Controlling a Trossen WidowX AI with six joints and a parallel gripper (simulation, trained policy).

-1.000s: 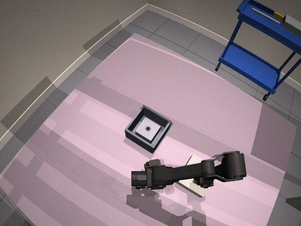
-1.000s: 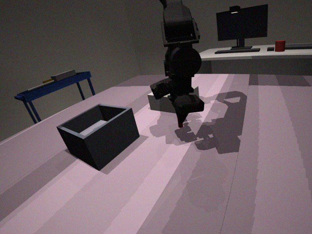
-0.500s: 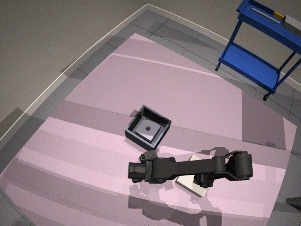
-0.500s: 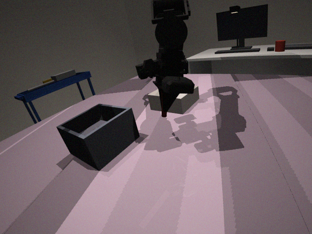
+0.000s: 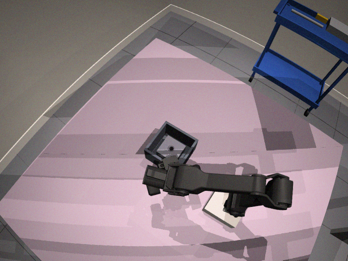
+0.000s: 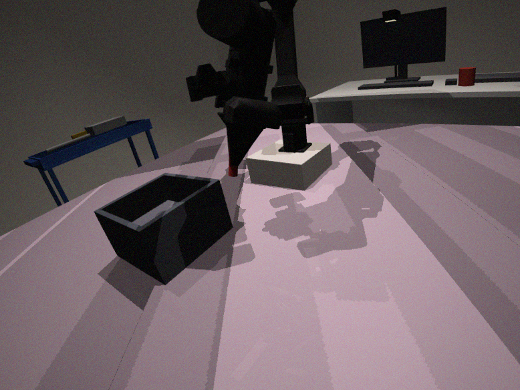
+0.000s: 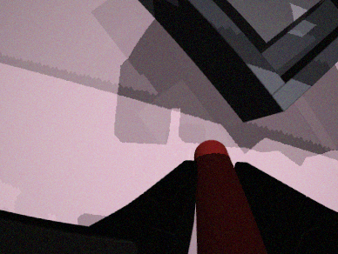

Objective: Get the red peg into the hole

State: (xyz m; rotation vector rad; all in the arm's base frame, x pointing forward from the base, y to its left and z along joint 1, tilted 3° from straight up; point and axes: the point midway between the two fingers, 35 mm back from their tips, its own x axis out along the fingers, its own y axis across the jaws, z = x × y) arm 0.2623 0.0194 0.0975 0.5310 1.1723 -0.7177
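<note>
My gripper tip is now 130 mm to the left of the grey plate, 80 mm above it and 60 mm short of it. Round my gripper tip: red peg: 20 mm above; then dark box: 130 mm to the right, 100 mm below, 60 mm ahead.
</note>
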